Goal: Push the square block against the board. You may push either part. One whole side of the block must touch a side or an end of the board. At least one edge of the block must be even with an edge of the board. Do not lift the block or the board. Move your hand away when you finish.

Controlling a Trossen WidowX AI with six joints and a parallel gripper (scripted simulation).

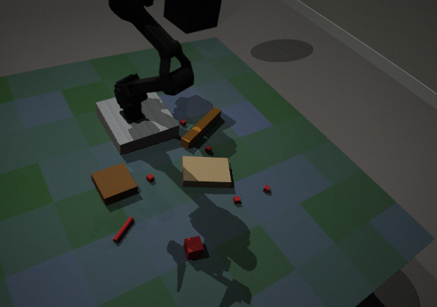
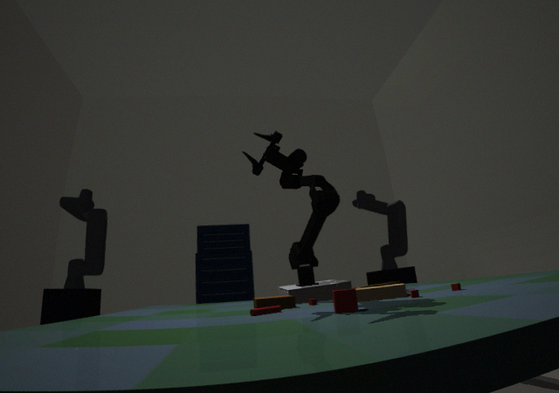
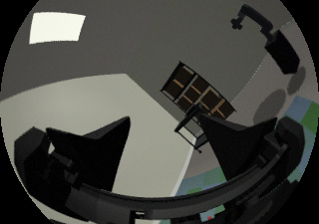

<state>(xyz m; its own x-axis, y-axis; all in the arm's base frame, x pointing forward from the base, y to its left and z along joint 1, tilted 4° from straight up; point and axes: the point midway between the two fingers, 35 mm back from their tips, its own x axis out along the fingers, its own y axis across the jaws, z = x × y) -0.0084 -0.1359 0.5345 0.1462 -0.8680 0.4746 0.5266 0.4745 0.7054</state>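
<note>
Now: the brown square block 58 cm below my gripper tip, 17 cm ahead of it and 1 cm to the left of it. From my gripper tip the other things lie so: red rod 59 cm below, 32 cm ahead, 4 cm to the right; then tan flat slab 58 cm below, 28 cm ahead, 27 cm to the left; then long orange bar 58 cm below, 39 cm to the left, 11 cm ahead.
</note>
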